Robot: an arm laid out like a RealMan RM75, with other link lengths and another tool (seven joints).
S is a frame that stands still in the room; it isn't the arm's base.
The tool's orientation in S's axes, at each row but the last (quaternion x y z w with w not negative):
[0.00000, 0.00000, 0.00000, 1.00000]
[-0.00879, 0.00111, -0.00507, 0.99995]
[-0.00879, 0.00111, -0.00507, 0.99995]
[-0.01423, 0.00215, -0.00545, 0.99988]
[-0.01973, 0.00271, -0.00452, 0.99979]
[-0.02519, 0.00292, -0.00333, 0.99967]
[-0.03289, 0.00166, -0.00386, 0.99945]
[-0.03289, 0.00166, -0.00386, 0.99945]
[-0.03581, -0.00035, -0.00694, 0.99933]
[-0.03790, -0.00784, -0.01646, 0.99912]
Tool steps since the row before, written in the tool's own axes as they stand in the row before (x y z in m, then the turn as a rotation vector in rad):
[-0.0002, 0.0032, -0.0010, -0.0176, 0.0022, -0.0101]
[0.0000, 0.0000, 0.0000, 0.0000, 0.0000, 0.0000]
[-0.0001, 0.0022, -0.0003, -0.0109, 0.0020, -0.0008]
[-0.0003, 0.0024, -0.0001, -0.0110, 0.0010, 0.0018]
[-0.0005, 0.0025, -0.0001, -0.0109, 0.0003, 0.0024]
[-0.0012, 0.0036, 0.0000, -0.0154, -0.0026, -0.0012]
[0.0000, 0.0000, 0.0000, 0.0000, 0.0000, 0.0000]
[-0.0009, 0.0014, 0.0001, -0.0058, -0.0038, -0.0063]
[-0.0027, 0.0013, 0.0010, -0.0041, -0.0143, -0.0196]
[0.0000, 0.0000, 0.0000, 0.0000, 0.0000, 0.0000]
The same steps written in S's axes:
[-0.0002, 0.0032, -0.0010, -0.0176, 0.0022, -0.0101]
[0.0000, 0.0000, 0.0000, 0.0000, 0.0000, 0.0000]
[-0.0001, 0.0022, -0.0003, -0.0109, 0.0021, -0.0008]
[-0.0003, 0.0024, -0.0002, -0.0110, 0.0012, 0.0018]
[-0.0005, 0.0025, -0.0002, -0.0109, 0.0005, 0.0024]
[-0.0012, 0.0036, -0.0002, -0.0154, -0.0026, -0.0010]
[0.0000, 0.0000, 0.0000, 0.0000, 0.0000, 0.0000]
[-0.0009, 0.0014, 0.0000, -0.0059, -0.0042, -0.0060]
[-0.0027, 0.0014, 0.0009, -0.0043, -0.0156, -0.0185]
[0.0000, 0.0000, 0.0000, 0.0000, 0.0000, 0.0000]

